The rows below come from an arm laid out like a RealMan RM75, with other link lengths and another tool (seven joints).
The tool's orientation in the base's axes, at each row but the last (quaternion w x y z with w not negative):
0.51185, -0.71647, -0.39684, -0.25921
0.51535, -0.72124, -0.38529, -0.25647
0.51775, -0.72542, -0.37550, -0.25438
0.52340, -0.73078, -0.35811, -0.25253
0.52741, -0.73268, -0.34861, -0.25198
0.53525, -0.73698, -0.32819, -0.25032
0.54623, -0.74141, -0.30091, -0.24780
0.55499, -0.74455, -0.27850, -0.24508
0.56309, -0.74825, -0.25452, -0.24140
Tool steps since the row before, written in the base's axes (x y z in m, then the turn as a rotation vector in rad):
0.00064, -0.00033, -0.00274, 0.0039, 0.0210, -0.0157
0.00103, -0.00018, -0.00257, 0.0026, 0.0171, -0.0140
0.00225, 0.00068, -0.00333, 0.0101, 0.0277, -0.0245
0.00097, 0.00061, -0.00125, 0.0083, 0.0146, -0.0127
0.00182, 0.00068, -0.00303, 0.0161, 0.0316, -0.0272
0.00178, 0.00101, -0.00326, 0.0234, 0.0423, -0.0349
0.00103, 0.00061, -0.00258, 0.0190, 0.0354, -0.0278
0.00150, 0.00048, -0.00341, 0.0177, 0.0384, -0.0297
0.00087, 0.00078, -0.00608, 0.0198, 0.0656, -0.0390
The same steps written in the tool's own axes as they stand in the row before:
-0.00188, 0.00203, 0.00060, -0.0037, 0.0082, 0.0250
-0.00144, 0.00228, 0.00067, -0.0043, 0.0068, 0.0207
-0.00101, 0.00356, 0.00171, -0.0048, 0.0168, 0.0341
-0.00017, 0.00137, 0.00098, -0.0006, 0.0111, 0.0179
-0.00092, 0.00309, 0.00161, -0.0022, 0.0224, 0.0386
-0.00096, 0.00316, 0.00198, -0.0006, 0.0304, 0.0513
-0.00097, 0.00231, 0.00135, 0.0001, 0.0241, 0.0425
-0.00114, 0.00327, 0.00145, -0.0017, 0.0239, 0.0458
-0.00320, 0.00476, 0.00233, -0.0032, 0.0255, 0.0745

